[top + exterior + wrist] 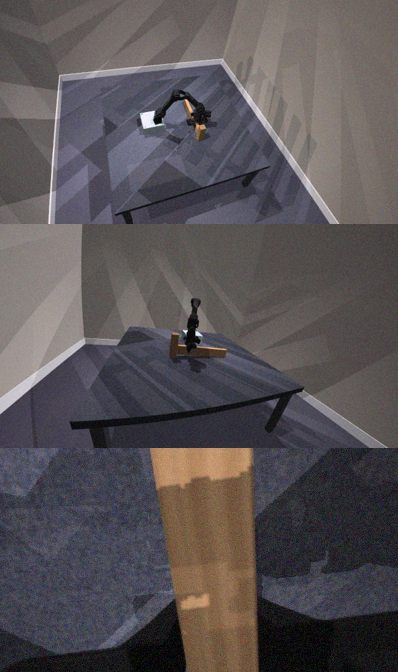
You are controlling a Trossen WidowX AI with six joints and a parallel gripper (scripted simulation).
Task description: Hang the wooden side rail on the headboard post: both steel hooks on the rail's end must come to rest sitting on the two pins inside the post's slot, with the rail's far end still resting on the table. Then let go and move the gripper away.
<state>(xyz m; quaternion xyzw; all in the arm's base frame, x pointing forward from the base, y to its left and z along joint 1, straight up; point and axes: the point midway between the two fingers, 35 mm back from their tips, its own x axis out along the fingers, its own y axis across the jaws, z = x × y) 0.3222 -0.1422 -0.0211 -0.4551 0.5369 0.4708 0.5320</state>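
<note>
Right now the headboard post is 110 mm to the right of my gripper tip, 40 mm above it and 20 mm behind it.
</note>
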